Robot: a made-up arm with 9 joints. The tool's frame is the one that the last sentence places.
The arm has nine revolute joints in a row. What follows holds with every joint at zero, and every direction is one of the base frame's. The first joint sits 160 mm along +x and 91 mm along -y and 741 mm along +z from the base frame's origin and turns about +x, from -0.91 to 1.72 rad. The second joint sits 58 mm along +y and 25 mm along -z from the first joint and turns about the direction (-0.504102, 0.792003, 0.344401), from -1.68 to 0.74 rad. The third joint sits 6 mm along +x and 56 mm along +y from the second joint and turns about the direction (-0.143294, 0.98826, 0.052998), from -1.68 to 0.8 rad. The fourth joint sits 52 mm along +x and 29 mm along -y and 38 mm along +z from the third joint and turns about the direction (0.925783, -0.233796, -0.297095), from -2.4 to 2.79 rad. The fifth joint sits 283 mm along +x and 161 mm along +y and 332 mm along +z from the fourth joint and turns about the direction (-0.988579, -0.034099, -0.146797), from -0.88 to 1.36 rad. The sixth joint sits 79 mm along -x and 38 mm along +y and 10 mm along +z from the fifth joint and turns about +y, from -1.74 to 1.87 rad. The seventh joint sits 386 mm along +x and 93 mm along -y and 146 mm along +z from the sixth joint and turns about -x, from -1.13 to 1.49 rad. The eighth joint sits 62 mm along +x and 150 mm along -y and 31 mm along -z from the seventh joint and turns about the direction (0.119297, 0.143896, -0.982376), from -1.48 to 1.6 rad. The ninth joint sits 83 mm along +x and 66 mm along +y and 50 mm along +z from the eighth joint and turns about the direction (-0.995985, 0.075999, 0.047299), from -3.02 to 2.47 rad. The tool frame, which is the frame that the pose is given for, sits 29 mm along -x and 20 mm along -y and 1 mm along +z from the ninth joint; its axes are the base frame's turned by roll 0.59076, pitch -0.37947 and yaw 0.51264 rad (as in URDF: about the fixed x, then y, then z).
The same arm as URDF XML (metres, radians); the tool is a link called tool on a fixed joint. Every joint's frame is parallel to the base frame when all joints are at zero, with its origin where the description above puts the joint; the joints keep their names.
<robot name="arm">
<joint name="joint 1" type="revolute"><parent link="base"/><child link="link1"/><origin xyz="0.16 -0.091 0.741" rpy="0 0 0"/><axis xyz="1 0 0"/><limit lower="-0.91" upper="1.72"/></joint>
<joint name="joint 2" type="revolute"><parent link="link1"/><child link="link2"/><origin xyz="0 0.058 -0.025" rpy="0 0 0"/><axis xyz="-0.504102 0.792003 0.344401"/><limit lower="-1.68" upper="0.74"/></joint>
<joint name="joint 3" type="revolute"><parent link="link2"/><child link="link3"/><origin xyz="0.006 0.056 0" rpy="0 0 0"/><axis xyz="-0.143294 0.98826 0.052998"/><limit lower="-1.68" upper="0.8"/></joint>
<joint name="joint 4" type="revolute"><parent link="link3"/><child link="link4"/><origin xyz="0.052 -0.029 0.038" rpy="0 0 0"/><axis xyz="0.925783 -0.233796 -0.297095"/><limit lower="-2.4" upper="2.79"/></joint>
<joint name="joint 5" type="revolute"><parent link="link4"/><child link="link5"/><origin xyz="0.283 0.161 0.332" rpy="0 0 0"/><axis xyz="-0.988579 -0.034099 -0.146797"/><limit lower="-0.88" upper="1.36"/></joint>
<joint name="joint 6" type="revolute"><parent link="link5"/><child link="link6"/><origin xyz="-0.079 0.038 0.01" rpy="0 0 0"/><axis xyz="0 1 0"/><limit lower="-1.74" upper="1.87"/></joint>
<joint name="joint 7" type="revolute"><parent link="link6"/><child link="link7"/><origin xyz="0.386 -0.093 0.146" rpy="0 0 0"/><axis xyz="-1 0 0"/><limit lower="-1.13" upper="1.49"/></joint>
<joint name="joint 8" type="revolute"><parent link="link7"/><child link="link8"/><origin xyz="0.062 -0.15 -0.031" rpy="0 0 0"/><axis xyz="0.119297 0.143896 -0.982376"/><limit lower="-1.48" upper="1.6"/></joint>
<joint name="joint 9" type="revolute"><parent link="link8"/><child link="link9"/><origin xyz="0.083 0.066 0.05" rpy="0 0 0"/><axis xyz="-0.995985 0.075999 0.047299"/><limit lower="-3.02" upper="2.47"/></joint>
<joint name="tool_fixed" type="fixed"><parent link="link9"/><child link="tool"/><origin xyz="-0.029 -0.02 0.001" rpy="0.5908 -0.3795 0.5126"/></joint>
<link name="base"/>
<link name="link1"/>
<link name="link2"/>
<link name="link3"/>
<link name="link4"/>
<link name="link5"/>
<link name="link6"/>
<link name="link7"/>
<link name="link8"/>
<link name="link9"/>
<link name="tool"/>
</robot>

